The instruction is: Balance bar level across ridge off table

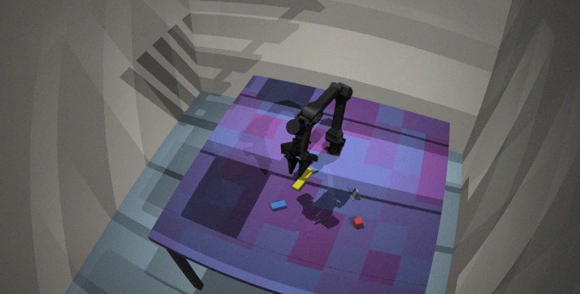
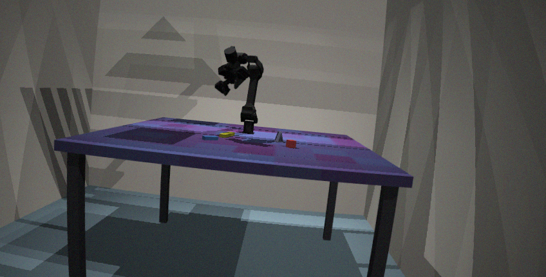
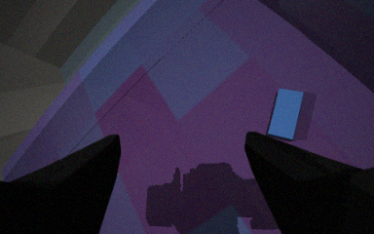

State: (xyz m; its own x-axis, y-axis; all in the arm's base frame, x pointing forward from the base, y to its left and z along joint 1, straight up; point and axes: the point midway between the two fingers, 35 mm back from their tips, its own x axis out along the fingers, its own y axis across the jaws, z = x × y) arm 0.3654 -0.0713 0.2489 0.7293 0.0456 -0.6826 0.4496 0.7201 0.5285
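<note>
Right now the yellow bar is 220 mm below my gripper tip, 160 mm behind it and 20 mm to the right of it. The rest, counted from my gripper tip: blue block: 220 mm below, 70 mm to the right, 20 mm ahead; then red cube: 300 mm to the left, 210 mm below, 10 mm ahead.
</note>
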